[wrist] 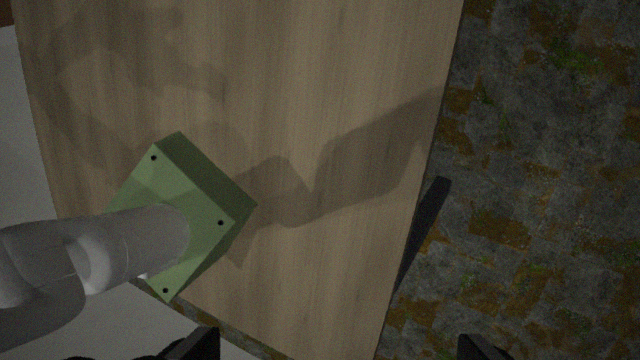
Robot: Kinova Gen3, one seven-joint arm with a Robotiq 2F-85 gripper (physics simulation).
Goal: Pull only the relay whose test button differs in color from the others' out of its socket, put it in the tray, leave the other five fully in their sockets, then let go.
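Where they show: gripper, fingertip midpoint: (pixel 337 359); arm's base, origin of the base link: (pixel 163 232).
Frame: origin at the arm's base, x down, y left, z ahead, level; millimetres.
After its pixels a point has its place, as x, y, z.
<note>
My gripper (pixel 339 345) @[-278, -444, 237] is open, its two black fingertips far apart at the bottom edge of the wrist view, with nothing between them. The relays, their sockets and the tray do not show in this view.
The wooden table top (pixel 320 110) @[107, -231, 186] fills the middle, with arm shadows on it. A green mounting block (pixel 200 240) @[18, -61, -8] with dark holes stands at the left, with the grey arm (pixel 145 240) @[-90, -79, 64] on it. Stone floor (pixel 540 200) lies beyond the table's right edge. A pale surface (pixel 22 125) shows at the left.
</note>
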